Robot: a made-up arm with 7 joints. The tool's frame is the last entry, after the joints. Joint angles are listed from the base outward.
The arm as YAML. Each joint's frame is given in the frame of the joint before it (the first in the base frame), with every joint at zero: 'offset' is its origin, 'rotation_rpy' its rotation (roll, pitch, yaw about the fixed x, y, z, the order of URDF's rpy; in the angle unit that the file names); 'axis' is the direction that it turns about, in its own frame. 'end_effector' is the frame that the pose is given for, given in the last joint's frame.
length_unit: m
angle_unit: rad
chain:
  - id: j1
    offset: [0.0, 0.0, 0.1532]
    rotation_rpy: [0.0, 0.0, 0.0]
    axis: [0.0, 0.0, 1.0]
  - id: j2
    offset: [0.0, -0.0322, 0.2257]
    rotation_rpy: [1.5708, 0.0, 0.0]
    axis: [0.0, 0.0, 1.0]
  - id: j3
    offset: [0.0, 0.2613, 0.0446]
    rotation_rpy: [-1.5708, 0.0, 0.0]
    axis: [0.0, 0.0, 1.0]
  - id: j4
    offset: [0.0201, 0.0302, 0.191]
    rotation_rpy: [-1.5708, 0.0, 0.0]
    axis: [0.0, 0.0, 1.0]
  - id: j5
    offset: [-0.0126, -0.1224, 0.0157]
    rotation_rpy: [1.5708, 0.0, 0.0]
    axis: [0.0, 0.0, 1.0]
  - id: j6
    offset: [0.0, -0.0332, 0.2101]
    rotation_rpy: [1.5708, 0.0, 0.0]
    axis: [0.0, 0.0, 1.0]
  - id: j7
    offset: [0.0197, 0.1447, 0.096]
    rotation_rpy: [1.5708, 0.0, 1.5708]
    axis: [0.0, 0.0, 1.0]
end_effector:
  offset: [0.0, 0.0, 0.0]
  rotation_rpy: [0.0, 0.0, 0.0]
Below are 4 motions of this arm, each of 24 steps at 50 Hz.
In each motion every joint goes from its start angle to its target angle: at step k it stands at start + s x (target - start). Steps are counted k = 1, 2, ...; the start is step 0. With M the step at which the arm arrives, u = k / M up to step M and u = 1 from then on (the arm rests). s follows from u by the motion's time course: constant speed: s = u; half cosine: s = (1 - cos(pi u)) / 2; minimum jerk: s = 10 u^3 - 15 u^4 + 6 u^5.
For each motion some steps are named. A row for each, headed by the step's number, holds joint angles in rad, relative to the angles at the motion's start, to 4 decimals.
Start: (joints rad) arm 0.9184 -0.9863 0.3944 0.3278 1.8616 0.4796 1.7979
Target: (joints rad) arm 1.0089 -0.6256 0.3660 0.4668 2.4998 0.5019 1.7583
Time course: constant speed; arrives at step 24
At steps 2, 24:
2: 0.0075 0.0301 -0.0024 0.0116 0.0532 0.0019 -0.0033
24: 0.0905 0.3607 -0.0284 0.1390 0.6382 0.0223 -0.0396

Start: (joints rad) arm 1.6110 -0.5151 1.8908 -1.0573 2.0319 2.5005 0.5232
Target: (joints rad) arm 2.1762 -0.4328 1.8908 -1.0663 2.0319 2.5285 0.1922
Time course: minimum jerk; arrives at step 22
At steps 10, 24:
10: 0.2347 0.0342 0.0000 -0.0037 0.0000 0.0116 -0.1374
24: 0.5652 0.0823 0.0000 -0.0090 0.0000 0.0280 -0.3310

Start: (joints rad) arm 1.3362 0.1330 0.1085 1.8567 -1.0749 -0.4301 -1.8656
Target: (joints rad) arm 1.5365 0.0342 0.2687 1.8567 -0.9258 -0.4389 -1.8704
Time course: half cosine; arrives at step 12
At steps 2, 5, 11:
2: 0.0134 -0.0066 0.0107 0.0000 0.0100 -0.0006 -0.0003
5: 0.0742 -0.0366 0.0594 0.0000 0.0553 -0.0033 -0.0018
11: 0.1969 -0.0971 0.1575 0.0000 0.1466 -0.0087 -0.0047

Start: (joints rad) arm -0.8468 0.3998 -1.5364 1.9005 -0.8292 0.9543 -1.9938
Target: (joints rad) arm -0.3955 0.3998 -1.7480 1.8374 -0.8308 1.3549 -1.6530
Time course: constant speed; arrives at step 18
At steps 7, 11, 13, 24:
7: 0.1755 0.0000 -0.0823 -0.0245 -0.0006 0.1558 0.1325
11: 0.2758 0.0000 -0.1293 -0.0386 -0.0010 0.2448 0.2083
13: 0.3259 0.0000 -0.1528 -0.0456 -0.0012 0.2893 0.2461
24: 0.4513 0.0000 -0.2116 -0.0631 -0.0016 0.4006 0.3408

